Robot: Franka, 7 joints.
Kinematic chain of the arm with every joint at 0, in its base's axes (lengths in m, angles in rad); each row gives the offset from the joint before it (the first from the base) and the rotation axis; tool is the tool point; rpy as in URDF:
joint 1: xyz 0 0 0.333 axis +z
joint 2: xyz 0 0 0 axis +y
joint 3: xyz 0 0 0.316 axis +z
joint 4: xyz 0.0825 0 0 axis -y
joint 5: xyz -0.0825 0 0.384 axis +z
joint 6: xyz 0 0 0 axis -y
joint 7: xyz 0.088 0 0 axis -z
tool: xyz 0 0 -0.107 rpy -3.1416 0 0
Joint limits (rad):
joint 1: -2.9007..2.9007
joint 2: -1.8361..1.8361
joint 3: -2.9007..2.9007
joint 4: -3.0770..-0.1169
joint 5: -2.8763..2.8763
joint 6: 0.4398..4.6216
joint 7: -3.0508..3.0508
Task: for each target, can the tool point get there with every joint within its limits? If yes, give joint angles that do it. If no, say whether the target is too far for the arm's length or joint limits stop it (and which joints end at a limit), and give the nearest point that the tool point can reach.
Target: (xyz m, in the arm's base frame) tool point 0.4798 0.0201 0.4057
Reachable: yes | joints 0.1643 -0.1306 -0.2976 -2.3949 1.5707 1.7905 1.5985
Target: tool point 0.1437 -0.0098 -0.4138
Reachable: no: joint limits stop it (at a limit: joint 2) | nearest point 0.1598 -0.0109 -0.3463 | short by 0.069 m
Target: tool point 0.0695 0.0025 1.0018
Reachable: yes | joints -0.0775 -0.9969 -0.0307 -1.6766 0.5932 2.1081 0.1577
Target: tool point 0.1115 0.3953 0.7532
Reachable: yes | joints 1.2378 -0.4348 0.2278 -1.8843 -1.1611 1.5380 1.3013
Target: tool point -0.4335 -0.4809 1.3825
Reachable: no: too far | nearest point -0.3016 -0.3346 1.0631 | short by 0.375 m
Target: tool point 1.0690 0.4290 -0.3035
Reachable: no: too far | nearest point 0.6969 0.2797 -0.0819 | short by 0.458 m
